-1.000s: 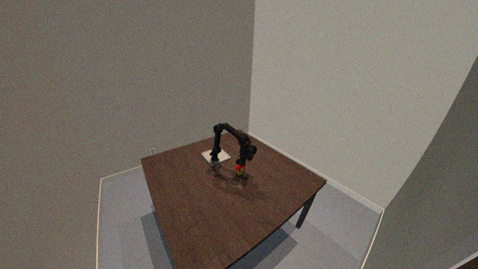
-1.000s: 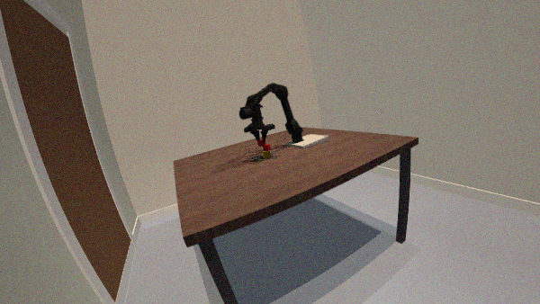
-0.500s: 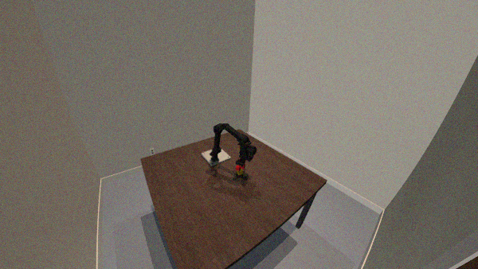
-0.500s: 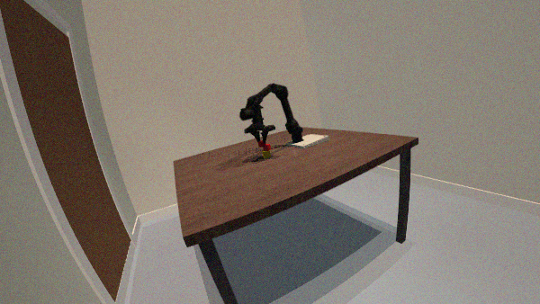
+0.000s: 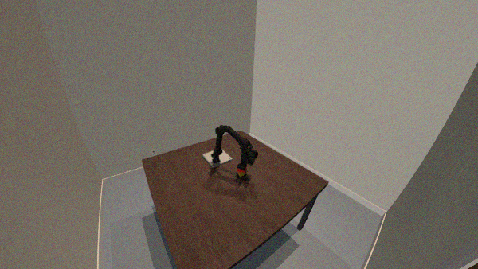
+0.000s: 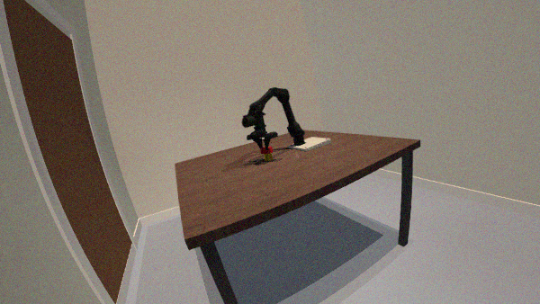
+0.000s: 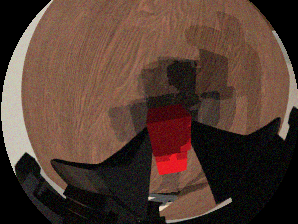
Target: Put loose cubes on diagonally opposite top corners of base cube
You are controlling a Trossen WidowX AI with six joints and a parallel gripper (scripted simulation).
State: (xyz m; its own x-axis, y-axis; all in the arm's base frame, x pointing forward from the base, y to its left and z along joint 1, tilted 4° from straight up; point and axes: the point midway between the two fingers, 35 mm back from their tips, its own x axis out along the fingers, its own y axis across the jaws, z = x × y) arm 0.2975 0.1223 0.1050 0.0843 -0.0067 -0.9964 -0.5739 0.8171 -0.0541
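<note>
The red cube is 40 mm behind my gripper tip, 30 mm to the right of it and 10 mm below it. The rest, counted from my gripper tip: yellow base cube: 50 mm below, 20 mm to the right, 20 mm behind.
</note>
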